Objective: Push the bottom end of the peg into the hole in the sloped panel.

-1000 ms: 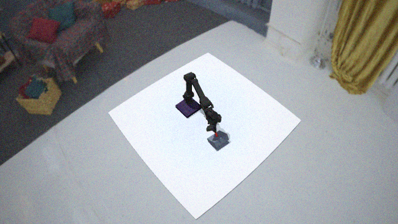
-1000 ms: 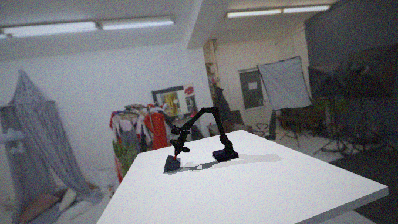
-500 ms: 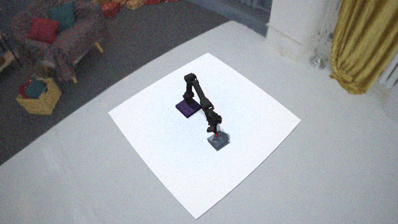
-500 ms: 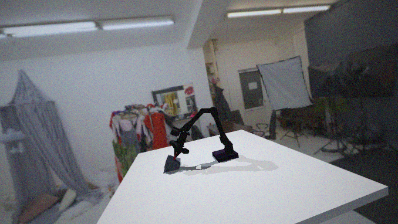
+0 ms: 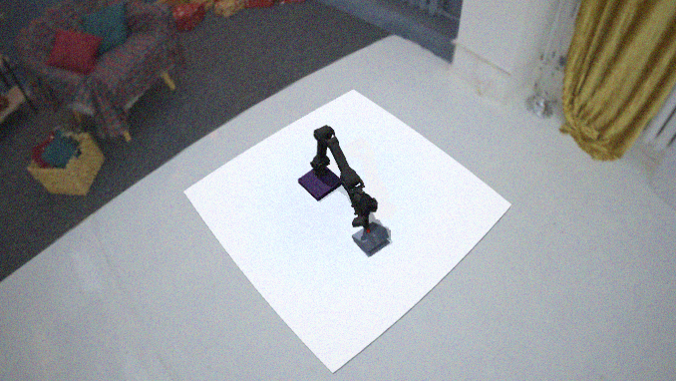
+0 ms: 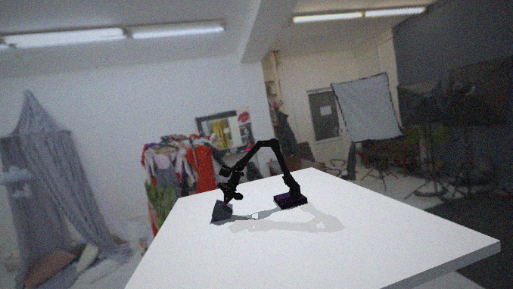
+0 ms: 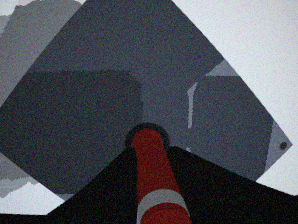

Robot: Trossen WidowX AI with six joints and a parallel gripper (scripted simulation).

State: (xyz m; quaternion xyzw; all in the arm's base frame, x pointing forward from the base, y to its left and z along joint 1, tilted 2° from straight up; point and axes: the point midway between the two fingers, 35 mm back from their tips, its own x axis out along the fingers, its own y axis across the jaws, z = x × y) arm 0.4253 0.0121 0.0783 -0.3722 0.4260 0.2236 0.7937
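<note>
My gripper tip is now 1 cm below the red peg and 1 cm past it. Round my gripper tip: sloped panel 4 cm below, 2 cm ahead.
</note>
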